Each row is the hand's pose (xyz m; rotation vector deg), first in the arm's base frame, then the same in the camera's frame.
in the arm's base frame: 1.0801 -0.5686 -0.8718 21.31 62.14 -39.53
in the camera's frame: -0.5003 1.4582 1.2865 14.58 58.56 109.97
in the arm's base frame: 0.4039 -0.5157 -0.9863 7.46 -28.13 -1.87
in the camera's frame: -0.4720 1.1688 0.6632 110.39 -14.27 95.48
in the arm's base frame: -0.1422 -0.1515 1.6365 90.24 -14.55 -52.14
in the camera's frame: 1.4480 -0.5780 1.4195 109.50 108.36 54.65
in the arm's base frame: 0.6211 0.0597 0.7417 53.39 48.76 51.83
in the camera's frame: 0.4655 0.0202 1.7430 -29.19 -29.28 -142.72
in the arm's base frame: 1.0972 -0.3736 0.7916 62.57 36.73 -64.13
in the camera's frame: 0.6594 0.5404 2.0727 48.02 100.33 78.24
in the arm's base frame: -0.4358 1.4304 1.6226 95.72 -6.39 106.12
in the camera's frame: 0.5530 -1.9095 1.5419 -44.93 -10.63 -62.81
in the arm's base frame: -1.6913 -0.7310 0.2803 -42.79 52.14 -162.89
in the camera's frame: 1.0908 -0.1958 -0.6544 -27.21 47.17 -17.66
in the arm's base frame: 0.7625 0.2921 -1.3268 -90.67 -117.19 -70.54
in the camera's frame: -1.2970 0.8720 1.0215 61.94 -59.34 -59.12
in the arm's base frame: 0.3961 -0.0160 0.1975 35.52 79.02 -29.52
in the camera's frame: 0.1412 0.2314 1.2927 -0.49 74.90 122.44
